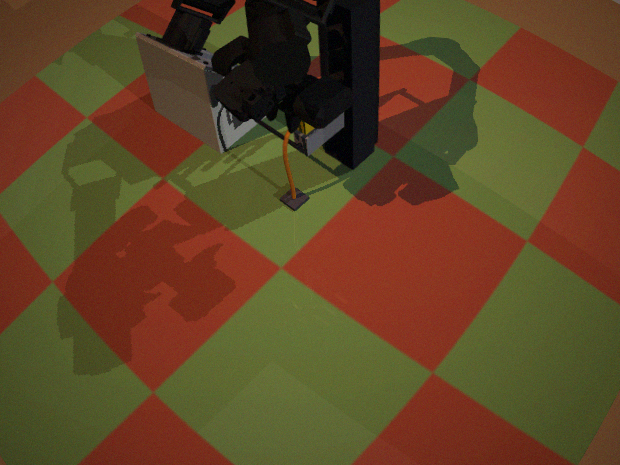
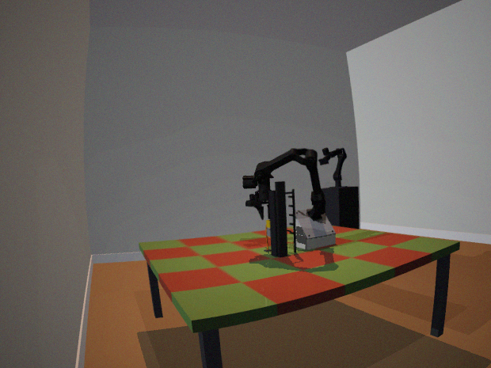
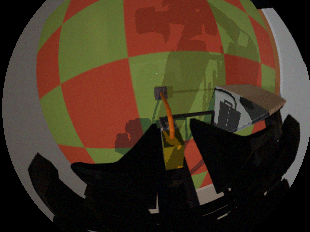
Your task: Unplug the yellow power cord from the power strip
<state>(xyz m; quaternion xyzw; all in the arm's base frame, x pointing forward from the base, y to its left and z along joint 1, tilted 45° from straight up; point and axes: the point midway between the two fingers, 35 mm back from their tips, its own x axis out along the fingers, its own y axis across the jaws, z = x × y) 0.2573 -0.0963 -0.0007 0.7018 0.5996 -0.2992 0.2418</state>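
My gripper tip is 7 cm to the right of the yellow plug, 1 cm short of it and 1 cm above it. The rest, counted from my gripper tip: dark anchor 16 cm below, 1 cm to the left.
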